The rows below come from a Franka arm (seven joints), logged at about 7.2 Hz.
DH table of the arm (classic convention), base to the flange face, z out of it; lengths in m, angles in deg. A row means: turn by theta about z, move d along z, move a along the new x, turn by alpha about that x. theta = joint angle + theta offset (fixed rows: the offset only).
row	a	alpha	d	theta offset
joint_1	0	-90	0.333	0
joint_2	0	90	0	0
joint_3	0.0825	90	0.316	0
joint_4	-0.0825	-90	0	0
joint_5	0	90	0.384	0
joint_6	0.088	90	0	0
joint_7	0	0	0.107	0
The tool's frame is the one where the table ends.
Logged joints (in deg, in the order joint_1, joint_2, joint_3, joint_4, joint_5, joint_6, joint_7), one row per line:
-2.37 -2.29 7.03 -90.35 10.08 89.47 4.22
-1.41 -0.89 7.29 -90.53 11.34 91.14 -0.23
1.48 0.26 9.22 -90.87 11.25 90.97 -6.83
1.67 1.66 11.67 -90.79 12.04 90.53 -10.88
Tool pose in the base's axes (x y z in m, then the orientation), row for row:
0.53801 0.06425 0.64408 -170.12 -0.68 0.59
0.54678 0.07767 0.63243 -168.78 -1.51 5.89
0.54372 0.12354 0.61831 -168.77 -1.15 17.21
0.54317 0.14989 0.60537 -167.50 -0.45 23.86
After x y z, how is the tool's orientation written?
As angles about the fixed x, y, z axes (roll, pitch, yaw), in degrees.
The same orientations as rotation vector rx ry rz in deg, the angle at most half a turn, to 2 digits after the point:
-170.11 -0.96 -0.93
-168.48 -8.89 -1.37
-166.80 -25.41 0.81
-164.01 -34.73 3.15

